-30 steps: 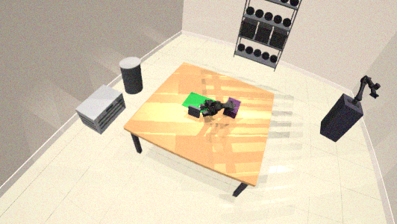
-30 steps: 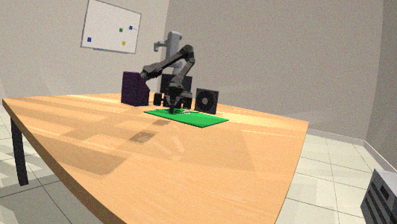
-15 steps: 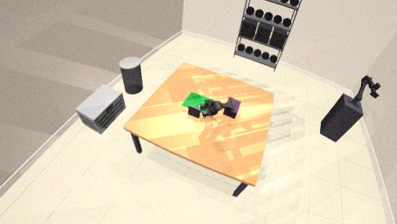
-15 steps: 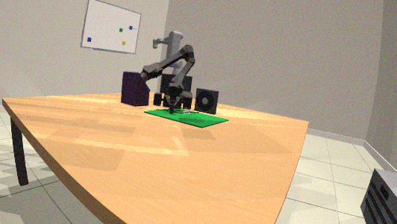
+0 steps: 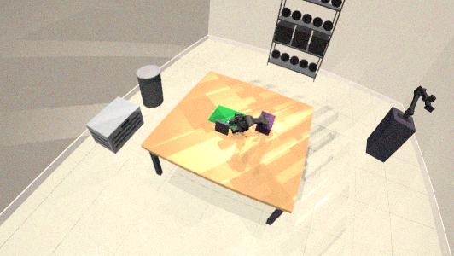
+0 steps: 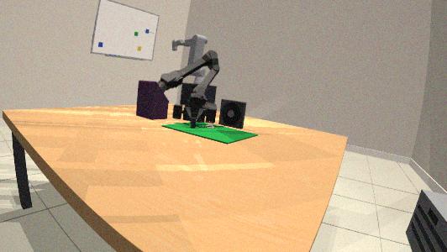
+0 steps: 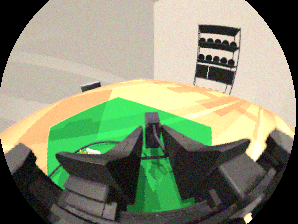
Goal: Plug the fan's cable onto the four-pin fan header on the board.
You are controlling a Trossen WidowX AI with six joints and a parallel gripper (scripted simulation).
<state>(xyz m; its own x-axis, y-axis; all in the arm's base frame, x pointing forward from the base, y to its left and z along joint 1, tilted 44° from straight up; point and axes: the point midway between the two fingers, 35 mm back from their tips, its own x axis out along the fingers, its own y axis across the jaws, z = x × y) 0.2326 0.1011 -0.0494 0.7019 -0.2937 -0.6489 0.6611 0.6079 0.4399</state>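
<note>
My gripper tip is now 1 cm above the dark fan plug. Round my gripper tip: green board: 6 cm ahead, 4 cm to the left, 5 cm below; then black square fan: 1 cm ahead, 22 cm to the left, 3 cm above.
</note>
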